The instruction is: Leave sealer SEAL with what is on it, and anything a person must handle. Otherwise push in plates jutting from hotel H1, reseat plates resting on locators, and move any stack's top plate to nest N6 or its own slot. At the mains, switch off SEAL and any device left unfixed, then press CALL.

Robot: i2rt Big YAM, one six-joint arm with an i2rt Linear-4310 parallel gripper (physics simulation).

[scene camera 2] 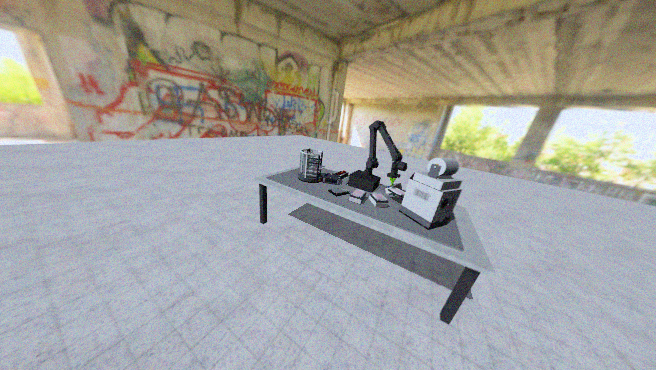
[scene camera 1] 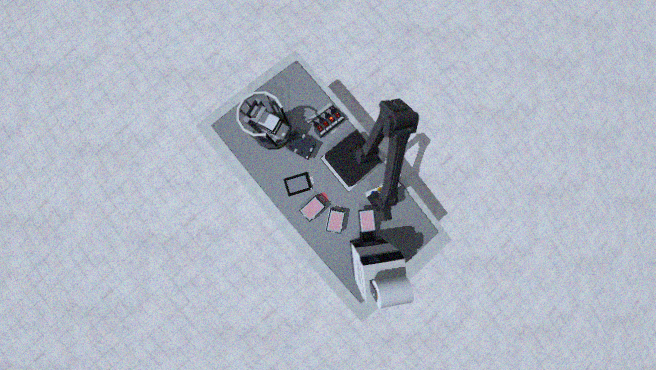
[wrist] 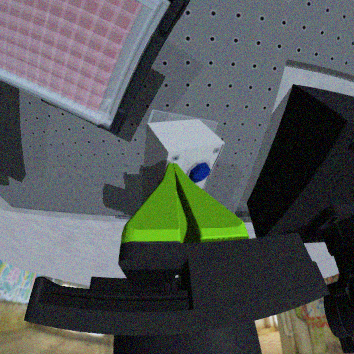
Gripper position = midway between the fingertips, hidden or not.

Note:
The gripper point(wrist: 171, 168) is shut and holds nothing. Further things: a button box point(wrist: 190, 142).

